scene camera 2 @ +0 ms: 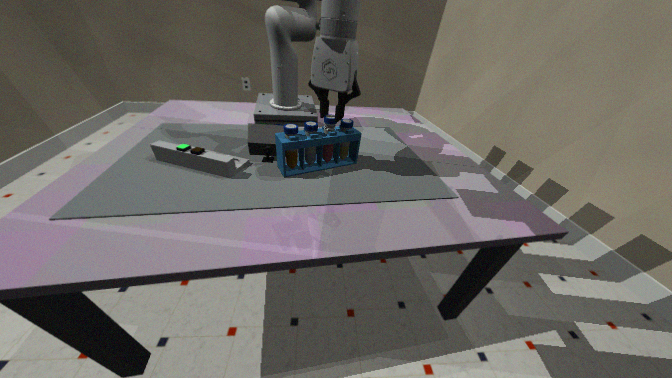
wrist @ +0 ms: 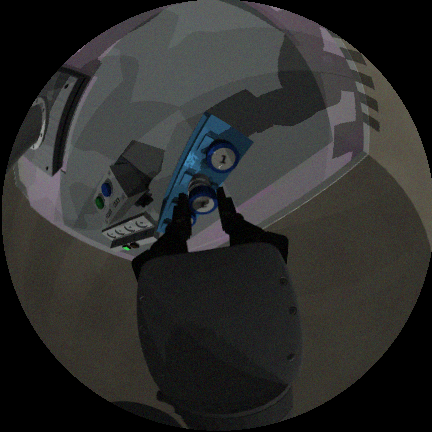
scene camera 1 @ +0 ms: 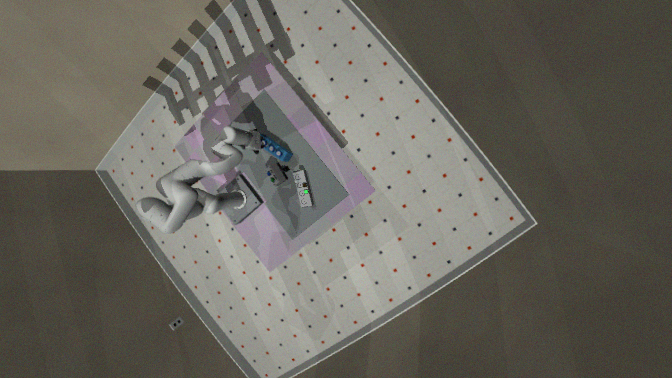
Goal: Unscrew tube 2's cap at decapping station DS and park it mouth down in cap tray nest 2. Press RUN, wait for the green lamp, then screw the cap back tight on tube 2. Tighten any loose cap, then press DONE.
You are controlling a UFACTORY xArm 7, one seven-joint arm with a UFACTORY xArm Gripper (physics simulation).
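Places are measured from the arm's base along level axes (x left, y back, z up), in metres.
Pixels of known places: gripper, between the fingertips: (scene camera 2: 331,118) (wrist: 202,199) (scene camera 1: 263,143); arm's base, origin of its link: (scene camera 2: 285,104) (scene camera 1: 238,199).
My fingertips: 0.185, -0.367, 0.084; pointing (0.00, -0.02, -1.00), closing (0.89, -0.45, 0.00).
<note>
Ahead of a thing's pixels: the offset from my fingertips to its top centre, as dx, dy, dz. "*": to the spot under its first point.
A blue tube rack (scene camera 2: 328,160) (wrist: 192,158) (scene camera 1: 277,149) stands on the grey mat and holds several tubes with blue caps. My gripper (scene camera 2: 332,114) (wrist: 202,199) points straight down over the rack. It is shut on cap 2 @(-0.001, -0.003, +0.006) (wrist: 203,204) (scene camera 2: 331,121), the second from the right end in the scene camera 2 view. The cap sits at the mouth of tube 2 @(-0.003, +0.000, -0.012) (wrist: 200,184) (scene camera 2: 328,151), a little higher than its neighbours. I cannot tell whether it is screwed down. Cap 1 @(+0.043, +0.024, -0.010) (wrist: 222,157) (scene camera 2: 346,123) sits on its tube beside it.
The dark decapping station @(-0.173, +0.062, -0.048) (wrist: 135,169) (scene camera 2: 262,139) stands beside the rack, with a blue button @(-0.152, +0.085, -0.057) (wrist: 106,189) and a green button @(-0.197, +0.083, -0.057) (wrist: 99,201). A long pale cap tray @(-0.330, -0.042, -0.078) (wrist: 127,230) (scene camera 2: 195,158) (scene camera 1: 303,187) carries a lit green lamp @(* -0.353, -0.070, -0.079) (scene camera 2: 183,147) (wrist: 127,247). The arm's base (scene camera 2: 284,110) stands behind.
</note>
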